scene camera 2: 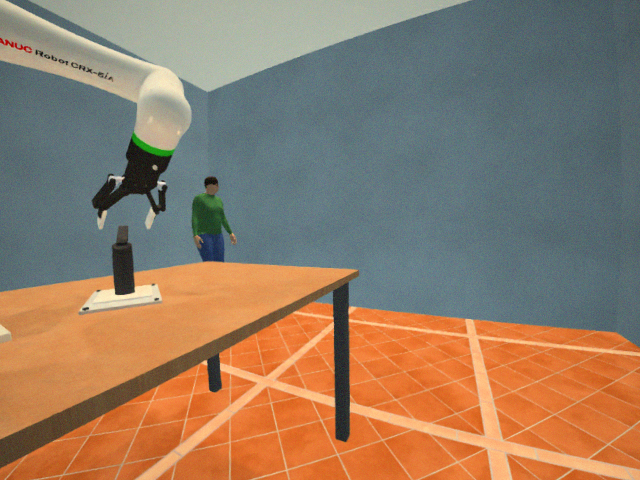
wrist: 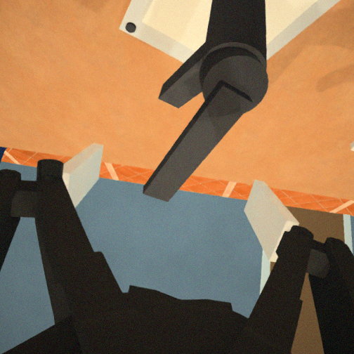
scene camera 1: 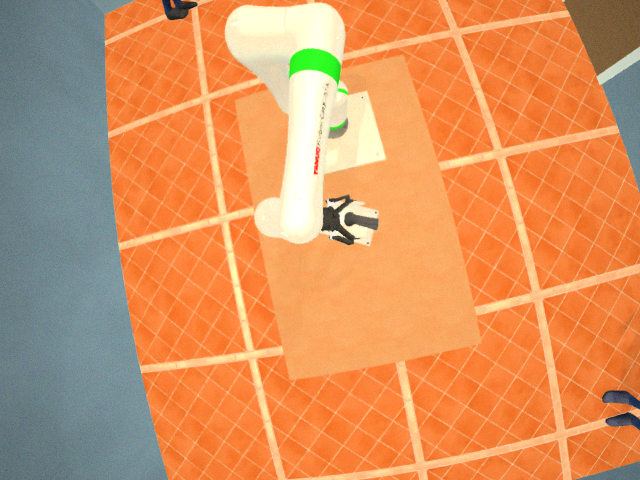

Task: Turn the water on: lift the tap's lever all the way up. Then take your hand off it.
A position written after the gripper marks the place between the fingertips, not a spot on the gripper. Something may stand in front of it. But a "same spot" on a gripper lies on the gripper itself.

The gripper shows in scene camera 2, in the wrist view and in scene camera 1 (363, 220). One and the same spot on the gripper: (wrist: 80, 283) is (scene camera 2: 149, 194).
